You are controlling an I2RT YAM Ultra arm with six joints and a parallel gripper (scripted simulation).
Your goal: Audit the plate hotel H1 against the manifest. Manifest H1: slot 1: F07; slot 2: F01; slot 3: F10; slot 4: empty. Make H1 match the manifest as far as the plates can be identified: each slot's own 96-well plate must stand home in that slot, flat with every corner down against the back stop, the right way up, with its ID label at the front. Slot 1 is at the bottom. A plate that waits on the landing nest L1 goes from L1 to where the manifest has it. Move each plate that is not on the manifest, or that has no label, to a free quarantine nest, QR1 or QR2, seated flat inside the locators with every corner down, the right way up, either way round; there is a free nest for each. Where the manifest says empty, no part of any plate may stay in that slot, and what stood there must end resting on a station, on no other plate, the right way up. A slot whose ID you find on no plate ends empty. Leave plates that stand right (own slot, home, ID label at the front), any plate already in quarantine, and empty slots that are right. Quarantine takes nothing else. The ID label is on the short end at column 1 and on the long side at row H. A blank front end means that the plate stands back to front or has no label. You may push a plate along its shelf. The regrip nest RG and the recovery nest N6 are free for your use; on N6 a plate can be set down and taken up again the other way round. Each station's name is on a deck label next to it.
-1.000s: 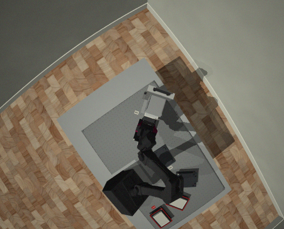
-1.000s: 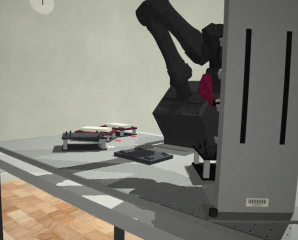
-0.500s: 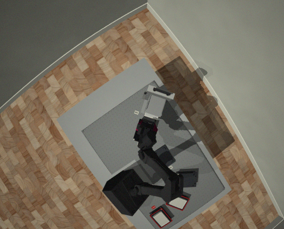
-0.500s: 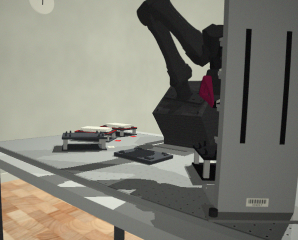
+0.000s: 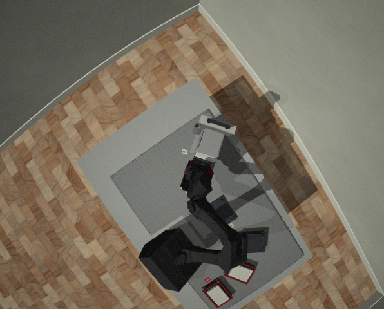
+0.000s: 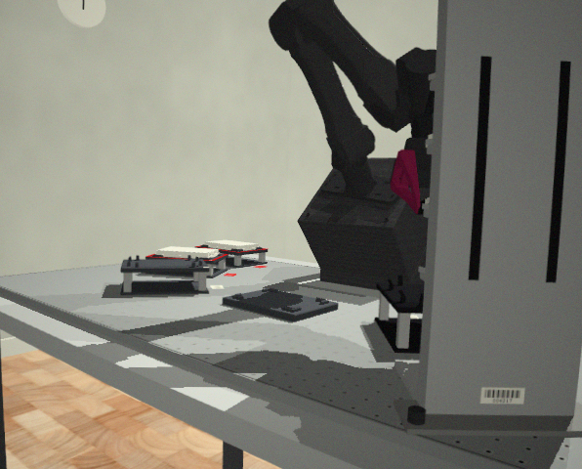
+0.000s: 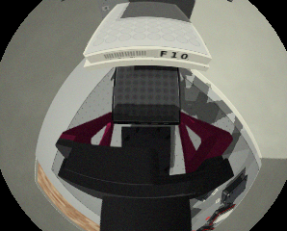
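The dark 96-well plate is 40 mm ahead of my hand, 40 mm to the left of it and 10 mm above it. From my hand the other things lie so: N6 deck label 20 mm ahead, 420 mm to the right, 190 mm below; H1 deck label 50 mm behind, 90 mm to the left, 190 mm below; grey hotel back wall 110 mm ahead, 130 mm to the left, 10 mm above.
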